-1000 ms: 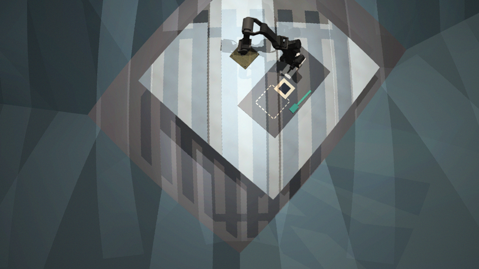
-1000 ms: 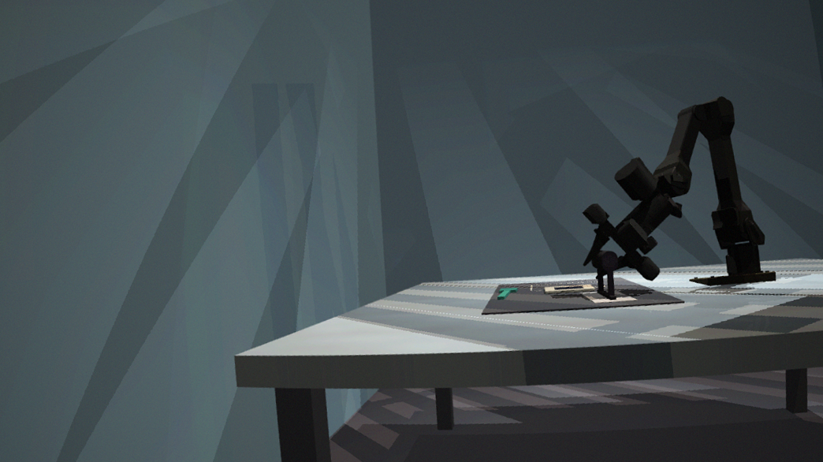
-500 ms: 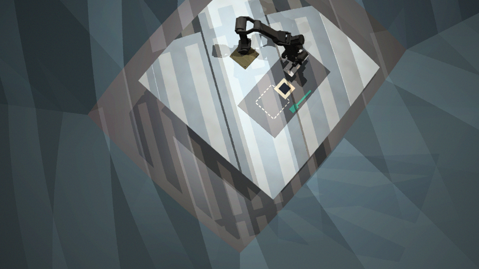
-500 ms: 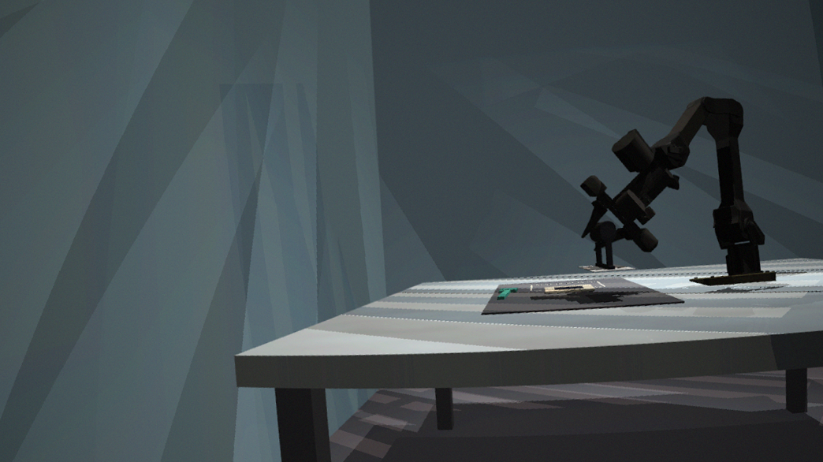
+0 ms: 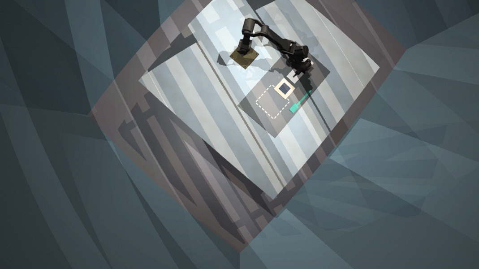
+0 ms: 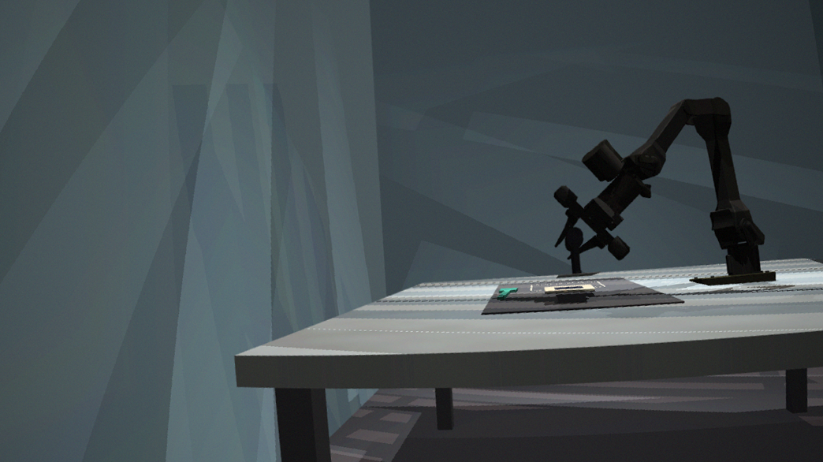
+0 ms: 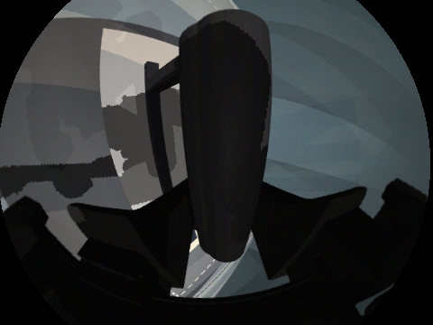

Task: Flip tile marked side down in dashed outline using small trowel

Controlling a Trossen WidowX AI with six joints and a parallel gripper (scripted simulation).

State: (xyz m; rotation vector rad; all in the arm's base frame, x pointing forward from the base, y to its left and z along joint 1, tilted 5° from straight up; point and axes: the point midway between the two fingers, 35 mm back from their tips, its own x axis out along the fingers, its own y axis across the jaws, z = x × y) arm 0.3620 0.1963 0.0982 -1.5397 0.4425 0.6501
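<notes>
The tile is 14 cm to the right of my gripper tip and 9 cm below it. The rest, counted from my gripper tip: flat tool 14 cm ahead, 13 cm to the right, 9 cm below; then dark mat 13 cm to the right, 11 cm below.
</notes>
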